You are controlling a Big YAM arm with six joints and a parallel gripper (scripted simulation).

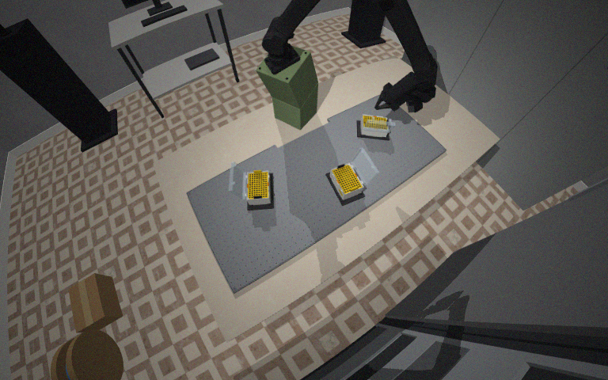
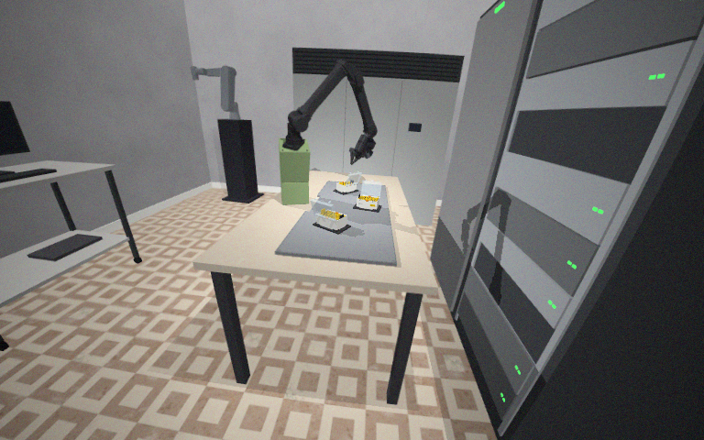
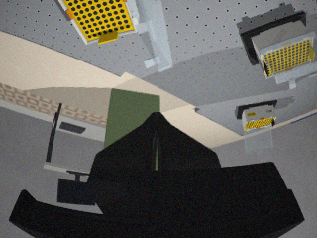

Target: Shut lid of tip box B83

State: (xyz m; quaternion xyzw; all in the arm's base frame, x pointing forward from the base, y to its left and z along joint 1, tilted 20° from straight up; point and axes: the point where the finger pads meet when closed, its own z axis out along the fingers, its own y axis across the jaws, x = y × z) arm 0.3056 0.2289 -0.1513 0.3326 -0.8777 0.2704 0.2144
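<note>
Right now the tip box lid is 160 mm to the right of my hand, 150 mm ahead of it and 110 mm below it. Round my hand: tip box: 150 mm below, 70 mm to the left, 30 mm behind.
</note>
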